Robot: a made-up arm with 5 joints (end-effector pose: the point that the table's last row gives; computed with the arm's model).
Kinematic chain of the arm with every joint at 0, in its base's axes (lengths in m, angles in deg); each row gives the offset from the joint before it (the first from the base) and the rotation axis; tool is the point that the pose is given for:
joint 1: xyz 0 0 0.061 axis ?
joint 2: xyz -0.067 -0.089 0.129 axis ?
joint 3: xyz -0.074 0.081 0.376 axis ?
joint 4: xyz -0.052 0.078 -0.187 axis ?
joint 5: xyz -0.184 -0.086 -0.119 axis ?
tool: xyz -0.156 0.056 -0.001
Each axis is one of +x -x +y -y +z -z.
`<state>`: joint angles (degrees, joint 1 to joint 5).
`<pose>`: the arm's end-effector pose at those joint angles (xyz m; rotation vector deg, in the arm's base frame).
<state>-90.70 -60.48 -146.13 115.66 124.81</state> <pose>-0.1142 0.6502 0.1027 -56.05 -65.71 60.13</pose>
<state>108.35 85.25 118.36 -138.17 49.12</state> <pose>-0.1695 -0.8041 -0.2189 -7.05 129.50 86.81</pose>
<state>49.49 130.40 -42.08 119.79 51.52</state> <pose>0.0253 -0.3298 0.3982 129.90 75.93 -61.39</pose>
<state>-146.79 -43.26 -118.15 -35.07 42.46</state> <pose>-0.4892 0.1950 -0.2906 71.69 71.73 49.87</pose>
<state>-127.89 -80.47 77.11 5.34 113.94</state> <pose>0.1372 0.2796 -0.4012 -40.29 28.23 -24.43</pose>
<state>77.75 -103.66 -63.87 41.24 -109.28</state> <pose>-0.3484 -0.2856 0.3179 20.03 -18.25 -33.46</pose>
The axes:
joint 1: +x
joint 2: +z
joint 3: +x
joint 4: +z
joint 5: +y

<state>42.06 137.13 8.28 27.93 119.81</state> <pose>0.0119 -0.4542 0.1048 -116.98 -8.87 82.74</pose>
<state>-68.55 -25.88 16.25 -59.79 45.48</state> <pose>-0.1447 0.5381 -0.1980 -6.25 -7.10 -81.08</pose>
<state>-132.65 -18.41 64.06 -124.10 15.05</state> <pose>0.1207 0.2893 -0.6922 -3.78 -71.20 -100.83</pose>
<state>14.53 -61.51 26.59 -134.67 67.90</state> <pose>0.2933 -0.0442 0.5477 -101.86 -19.23 105.57</pose>
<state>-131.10 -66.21 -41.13 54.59 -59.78</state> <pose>-0.4658 0.1979 -0.1274 -151.63 -12.48 29.08</pose>
